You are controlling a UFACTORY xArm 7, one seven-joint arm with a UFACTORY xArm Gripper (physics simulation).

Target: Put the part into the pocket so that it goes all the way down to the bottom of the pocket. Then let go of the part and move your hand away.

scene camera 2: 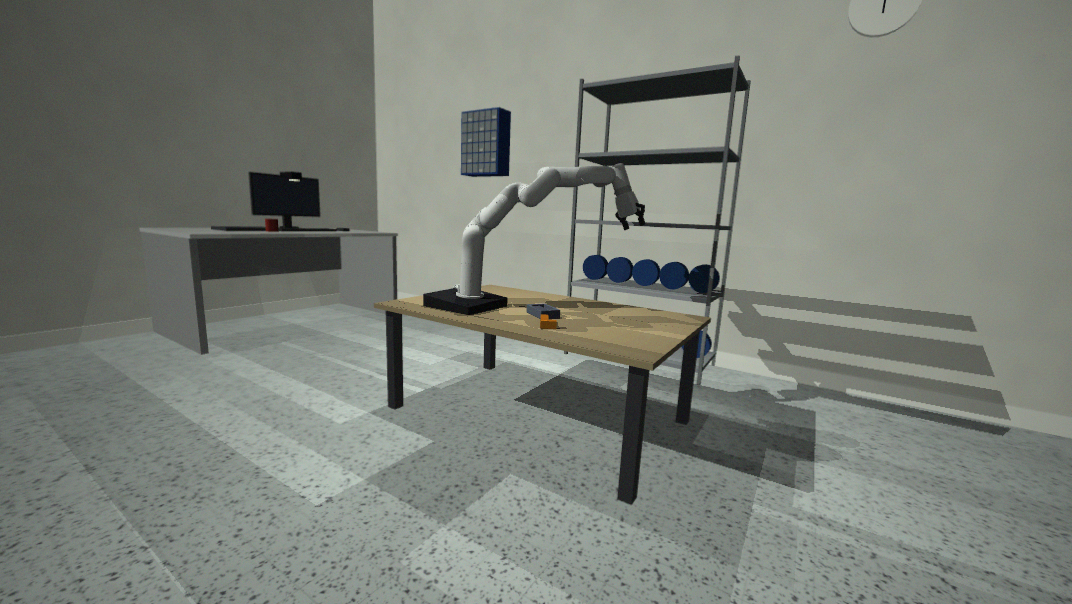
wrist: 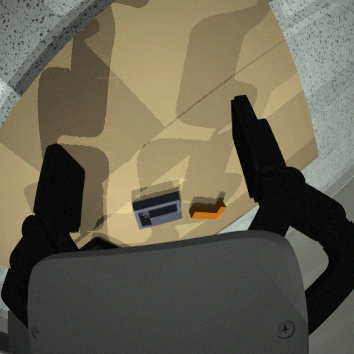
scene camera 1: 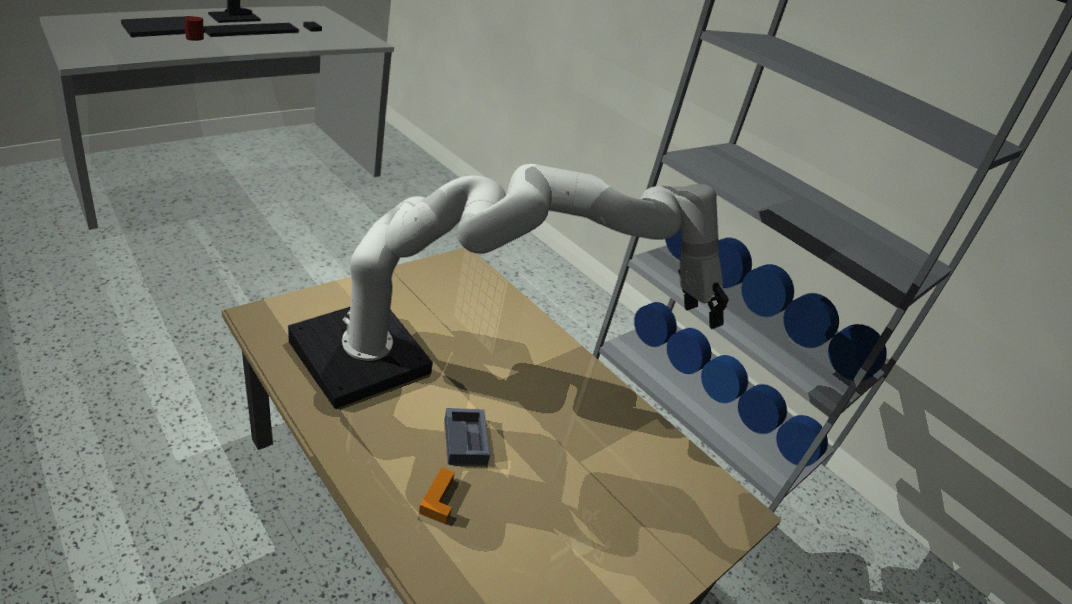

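Seen in the pictures: gripper, fingertip midpoint: [scene camera 2: 634,227] [wrist: 144,135] [scene camera 1: 703,317]; arm's base, link origin: [scene camera 2: 470,295] [scene camera 1: 367,342].
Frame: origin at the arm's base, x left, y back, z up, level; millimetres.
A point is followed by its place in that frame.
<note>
The part is an orange L-shaped block [scene camera 1: 435,498] @[x -182, y -447, z -17 mm] [scene camera 2: 548,323] @[x -205, y -465, z -26 mm] [wrist: 208,213] @[x -158, y -440, z -17 mm] that lies on the table beside the pocket block. The grey block with the pocket [scene camera 1: 453,442] @[x -51, y -365, z -11 mm] [scene camera 2: 543,311] @[x -71, y -390, z -14 mm] [wrist: 167,220] @[x -44, y -355, z -11 mm] lies flat on the table, its opening facing up, with a stepped recess inside. In the wrist view the part is just right of it, and the two are apart. My gripper [scene camera 1: 703,311] @[x 364, y -651, z 336 mm] [scene camera 2: 633,222] @[x 364, y -651, z 336 mm] [wrist: 144,135] @[x 364, y -651, z 336 mm] is open and empty. It hangs high above the table, well away from both, on the shelf side.
The wooden table [scene camera 1: 300,431] @[x -274, y -108, z -47 mm] [scene camera 2: 600,345] @[x -317, y -695, z -47 mm] carries the black base plate [scene camera 1: 322,375] @[x -154, y -24, z -7 mm] [scene camera 2: 442,303] @[x -147, y 47, z -19 mm] of the arm. A metal shelf rack [scene camera 1: 847,97] [scene camera 2: 660,156] with blue discs [scene camera 1: 766,290] [scene camera 2: 645,272] stands behind the gripper. A desk [scene camera 1: 345,45] [scene camera 2: 360,234] stands farther back.
</note>
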